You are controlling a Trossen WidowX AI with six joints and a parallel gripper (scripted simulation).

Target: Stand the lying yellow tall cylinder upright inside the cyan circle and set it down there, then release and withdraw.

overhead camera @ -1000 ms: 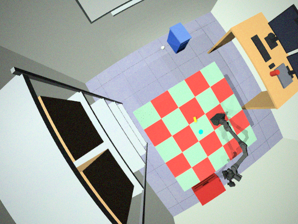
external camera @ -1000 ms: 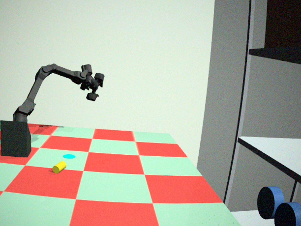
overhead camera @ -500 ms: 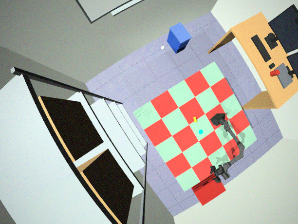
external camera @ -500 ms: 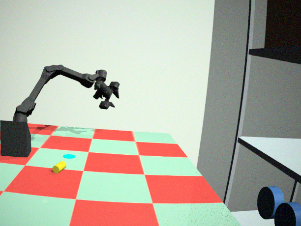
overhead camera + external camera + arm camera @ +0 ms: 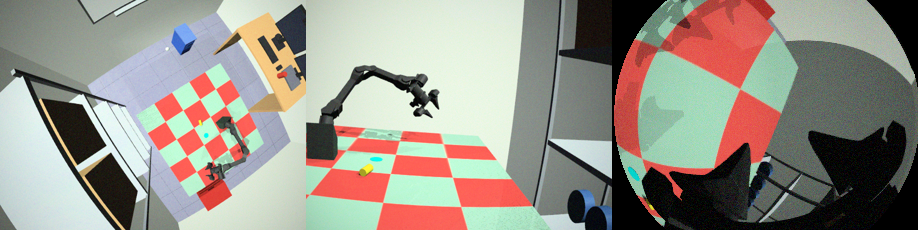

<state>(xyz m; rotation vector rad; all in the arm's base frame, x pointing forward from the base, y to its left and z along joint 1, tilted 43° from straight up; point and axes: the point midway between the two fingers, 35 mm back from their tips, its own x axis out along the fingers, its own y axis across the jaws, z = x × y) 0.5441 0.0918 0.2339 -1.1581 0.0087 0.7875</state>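
Now: the yellow tall cylinder 420 mm to the right of my gripper tip, 370 mm behind it and 170 mm below it. Round my gripper tip: cyan circle (330 mm behind, 240 mm to the right, 190 mm below).
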